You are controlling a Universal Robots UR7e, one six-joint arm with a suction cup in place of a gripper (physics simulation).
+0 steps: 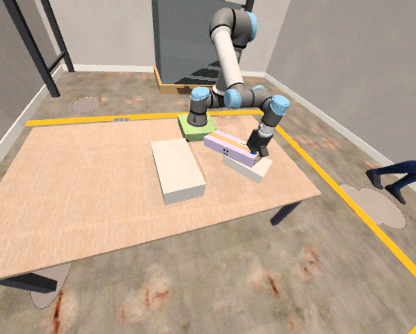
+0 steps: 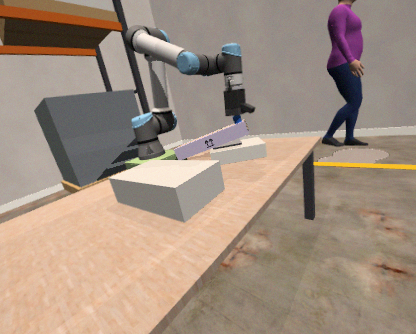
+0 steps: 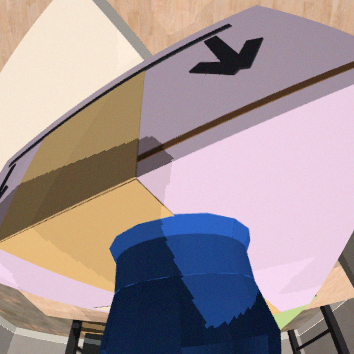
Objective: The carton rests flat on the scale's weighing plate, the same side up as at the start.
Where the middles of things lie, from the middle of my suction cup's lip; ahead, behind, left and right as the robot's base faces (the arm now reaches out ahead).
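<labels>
You'd find the scale (image 3: 62, 59) 150 mm below my suction cup, 60 mm to the left of my suction cup and 60 mm behind it. There's also the lilac carton (image 2: 232, 132), which is 70 mm below my suction cup, 130 mm behind it and 30 mm to the right of it. The pale block (image 2: 177, 189) is 140 mm below my suction cup, 380 mm to the right of it and 130 mm behind it. Going by their middles, the pale block is the farthest from my suction cup of the things named here.
</labels>
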